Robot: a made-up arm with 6 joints. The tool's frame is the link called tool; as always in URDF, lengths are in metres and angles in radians. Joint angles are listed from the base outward. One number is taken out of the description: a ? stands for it. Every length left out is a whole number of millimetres.
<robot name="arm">
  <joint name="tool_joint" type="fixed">
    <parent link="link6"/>
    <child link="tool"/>
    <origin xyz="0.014 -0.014 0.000" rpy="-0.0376 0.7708 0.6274"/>
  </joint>
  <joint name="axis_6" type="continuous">
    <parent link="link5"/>
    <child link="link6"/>
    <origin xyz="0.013 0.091 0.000" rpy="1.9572 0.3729 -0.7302"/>
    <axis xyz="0 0 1"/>
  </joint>
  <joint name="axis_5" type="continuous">
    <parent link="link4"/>
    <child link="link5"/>
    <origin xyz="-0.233 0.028 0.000" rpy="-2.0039 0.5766 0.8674"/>
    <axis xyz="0 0 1"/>
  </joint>
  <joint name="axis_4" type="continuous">
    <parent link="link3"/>
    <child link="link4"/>
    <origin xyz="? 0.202 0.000" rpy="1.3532 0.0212 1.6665"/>
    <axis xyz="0 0 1"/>
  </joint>
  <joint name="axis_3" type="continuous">
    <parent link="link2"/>
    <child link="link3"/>
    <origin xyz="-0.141 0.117 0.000" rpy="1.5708 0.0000 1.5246"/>
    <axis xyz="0 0 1"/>
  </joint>
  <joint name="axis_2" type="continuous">
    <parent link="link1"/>
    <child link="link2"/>
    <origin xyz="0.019 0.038 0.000" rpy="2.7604 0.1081 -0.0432"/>
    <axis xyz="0 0 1"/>
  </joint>
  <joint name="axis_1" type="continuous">
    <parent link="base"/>
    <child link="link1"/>
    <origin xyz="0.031 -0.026 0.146" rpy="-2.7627 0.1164 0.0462"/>
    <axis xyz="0 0 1"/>
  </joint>
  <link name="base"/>
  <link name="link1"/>
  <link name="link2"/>
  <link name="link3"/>
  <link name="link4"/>
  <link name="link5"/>
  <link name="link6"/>
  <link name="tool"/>
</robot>
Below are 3 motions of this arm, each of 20 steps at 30 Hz.
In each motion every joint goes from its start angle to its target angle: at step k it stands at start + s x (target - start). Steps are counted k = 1, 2, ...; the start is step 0. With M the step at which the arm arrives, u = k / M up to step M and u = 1 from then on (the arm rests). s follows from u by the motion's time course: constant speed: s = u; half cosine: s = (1 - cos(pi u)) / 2; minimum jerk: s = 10 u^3 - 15 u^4 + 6 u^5.
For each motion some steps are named. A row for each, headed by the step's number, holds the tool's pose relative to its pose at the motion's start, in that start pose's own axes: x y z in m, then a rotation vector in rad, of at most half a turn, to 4 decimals.
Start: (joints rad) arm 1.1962 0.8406 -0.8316 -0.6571 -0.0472 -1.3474
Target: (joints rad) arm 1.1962 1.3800 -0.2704 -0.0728 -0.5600 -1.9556
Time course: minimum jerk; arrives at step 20
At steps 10, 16, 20:
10: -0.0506 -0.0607 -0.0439 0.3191 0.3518 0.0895
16: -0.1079 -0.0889 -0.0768 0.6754 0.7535 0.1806
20: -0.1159 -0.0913 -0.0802 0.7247 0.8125 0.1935

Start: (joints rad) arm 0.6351 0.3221 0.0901 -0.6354 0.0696 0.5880
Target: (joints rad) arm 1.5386 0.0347 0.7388 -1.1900 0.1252 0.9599
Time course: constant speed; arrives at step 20
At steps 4, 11, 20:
4: -0.0122 0.0112 -0.0105 0.0252 0.2696 0.0710
11: -0.0413 0.0260 -0.0380 0.0922 0.7571 0.1250
20: -0.1086 0.0322 -0.0775 0.2106 1.3849 0.0451

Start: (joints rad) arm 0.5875 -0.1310 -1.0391 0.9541 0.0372 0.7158
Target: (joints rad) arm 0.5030 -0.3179 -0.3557 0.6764 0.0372 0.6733
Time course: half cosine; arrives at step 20
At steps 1, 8, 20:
1: 0.0008 -0.0002 0.0003 0.0015 -0.0039 -0.0006
8: 0.0419 -0.0104 0.0234 0.0984 -0.2164 -0.0271
20: 0.0946 -0.0281 0.1012 0.3513 -0.6059 -0.0335

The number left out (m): -0.142
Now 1 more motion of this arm.
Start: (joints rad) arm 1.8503 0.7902 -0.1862 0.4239 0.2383 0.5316
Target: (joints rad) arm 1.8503 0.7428 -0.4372 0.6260 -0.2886 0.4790
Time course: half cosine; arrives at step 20
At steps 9, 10, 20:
9: -0.0170 -0.0217 -0.0143 -0.2327 -0.0692 -0.0432
10: -0.0204 -0.0257 -0.0161 -0.2753 -0.0827 -0.0475
20: -0.0443 -0.0500 -0.0211 -0.5408 -0.1743 -0.0461

